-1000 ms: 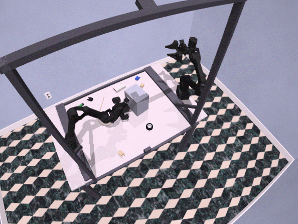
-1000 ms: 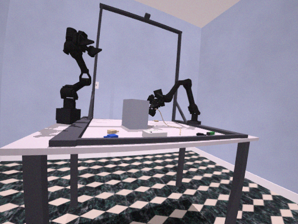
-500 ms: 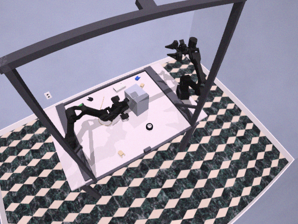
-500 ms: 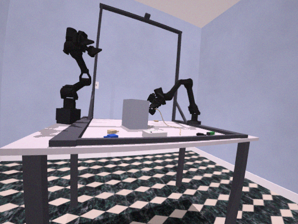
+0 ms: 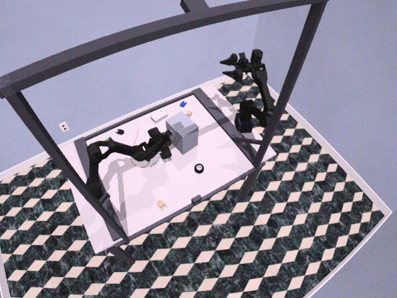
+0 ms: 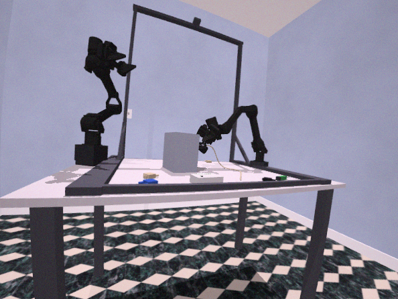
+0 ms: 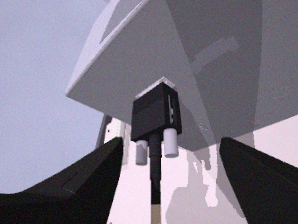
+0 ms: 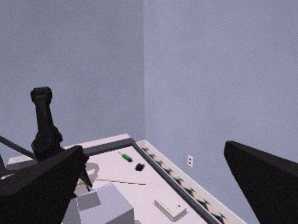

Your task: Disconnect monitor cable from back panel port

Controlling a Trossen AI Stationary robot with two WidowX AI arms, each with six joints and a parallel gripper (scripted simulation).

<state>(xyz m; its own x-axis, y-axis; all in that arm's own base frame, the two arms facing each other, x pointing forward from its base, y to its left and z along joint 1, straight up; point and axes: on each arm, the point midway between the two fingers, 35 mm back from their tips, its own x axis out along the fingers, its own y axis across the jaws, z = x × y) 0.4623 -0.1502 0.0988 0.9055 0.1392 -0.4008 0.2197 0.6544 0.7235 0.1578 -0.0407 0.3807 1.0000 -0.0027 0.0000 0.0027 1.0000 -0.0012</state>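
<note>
My left hand is 13 cm to the left of the grey box, 5 cm above it and 2 cm short of it.
</note>
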